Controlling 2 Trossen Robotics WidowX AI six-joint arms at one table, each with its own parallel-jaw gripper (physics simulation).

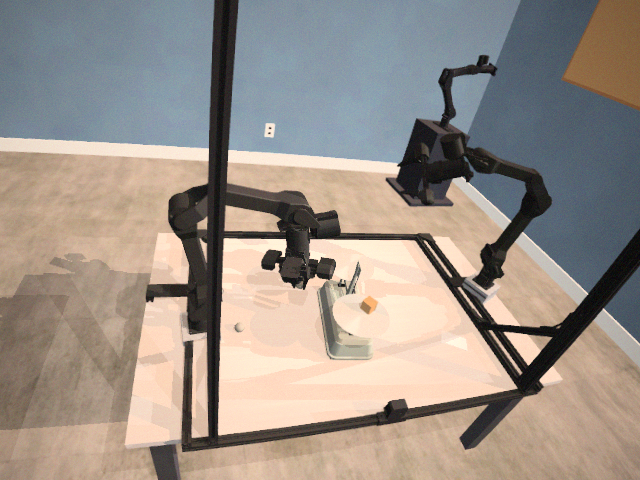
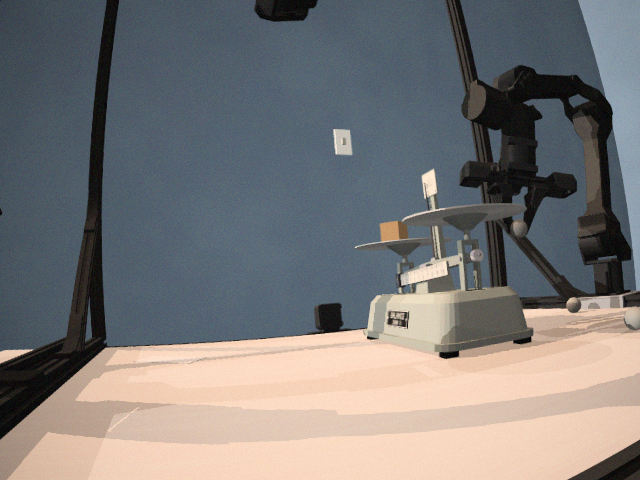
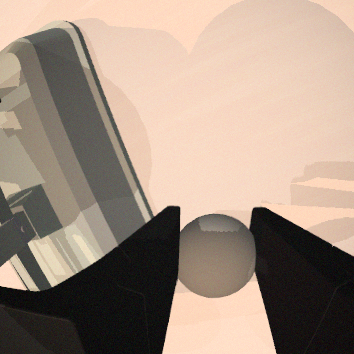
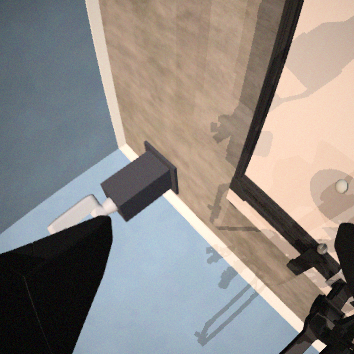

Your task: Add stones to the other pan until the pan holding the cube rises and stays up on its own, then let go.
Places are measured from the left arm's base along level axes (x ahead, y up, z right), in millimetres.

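Where they show: left gripper, fingertip midpoint: (image 1: pixel 299 288) (image 2: pixel 516 234) (image 3: pixel 215 218); right gripper, fingertip midpoint: (image 1: pixel 398 179) (image 4: pixel 230 233); left arm's base at its link origin: (image 1: pixel 200 323) (image 2: pixel 609 294) (image 4: pixel 343 288); right arm's base at its link origin: (image 1: pixel 483 282).
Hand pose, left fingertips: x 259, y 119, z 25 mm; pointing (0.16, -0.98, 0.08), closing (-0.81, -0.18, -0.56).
Things, the pixels of their centre, and the offset from my left fingertips.
- grey-green balance scale at the middle of its body: (image 2: pixel 432 256) (image 1: pixel 351 296) dz +33, dx +152, dy -24 mm
- orange-brown cube at the middle of its body: (image 2: pixel 394 232) (image 1: pixel 369 305) dz +110, dx +156, dy +18 mm
- round grey stone at the middle of its body: (image 3: pixel 214 255) (image 2: pixel 518 228) dz -9, dx +4, dy +8 mm
- second pale stone at the middle of its body: (image 2: pixel 573 305) (image 1: pixel 239 327) dz +0, dx -156, dy -127 mm
The grey-green balance scale (image 1: pixel 347 345) (image 2: pixel 451 316) (image 3: pixel 70 140) stands mid-table. An orange-brown cube (image 1: pixel 369 305) (image 2: pixel 393 230) sits on its lower pan (image 1: pixel 347 319) (image 2: pixel 375 246). The other pan (image 2: pixel 463 210) is empty and stands higher. My left gripper (image 1: pixel 299 284) (image 2: pixel 518 230) (image 3: pixel 215 218) is shut on a round grey stone (image 2: pixel 518 229) (image 3: pixel 215 254). It holds the stone in the air beside the empty pan, just below its rim and apart from it. My right gripper (image 1: pixel 427 176) (image 4: pixel 230 233) is open and empty, raised beyond the table's far right edge.
A second pale stone (image 1: pixel 239 327) lies on the table near the left arm's base. A black frame (image 1: pixel 218 214) with a tall post surrounds the table. A dark pedestal (image 1: pixel 430 138) (image 4: pixel 140 182) stands on the floor behind.
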